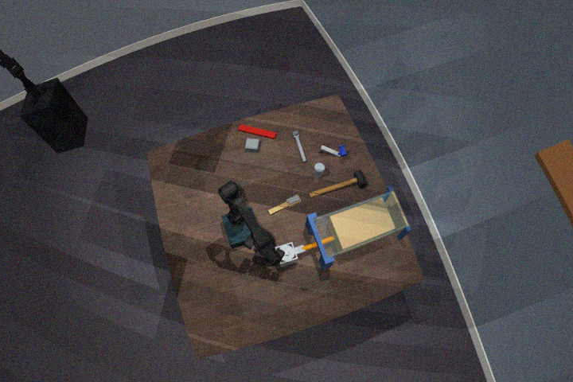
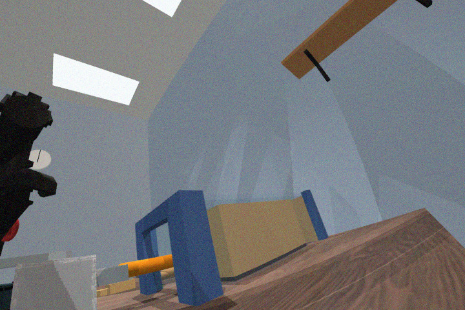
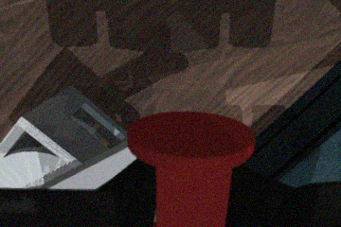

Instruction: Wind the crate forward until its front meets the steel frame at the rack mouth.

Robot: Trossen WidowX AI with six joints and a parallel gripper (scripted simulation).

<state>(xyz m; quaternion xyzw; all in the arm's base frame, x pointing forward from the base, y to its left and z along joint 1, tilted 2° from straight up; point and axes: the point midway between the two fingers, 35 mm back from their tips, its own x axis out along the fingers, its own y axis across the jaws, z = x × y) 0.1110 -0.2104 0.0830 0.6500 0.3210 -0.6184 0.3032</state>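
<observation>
Right now the red-knobbed winch handle is 40 mm ahead of my gripper tip and 10 mm below it. Round my gripper tip: blue steel frame 260 mm ahead, 10 mm to the left, 10 mm below; red knob 20 mm above; grey winch 90 mm ahead, 20 mm to the right, 80 mm below.
</observation>
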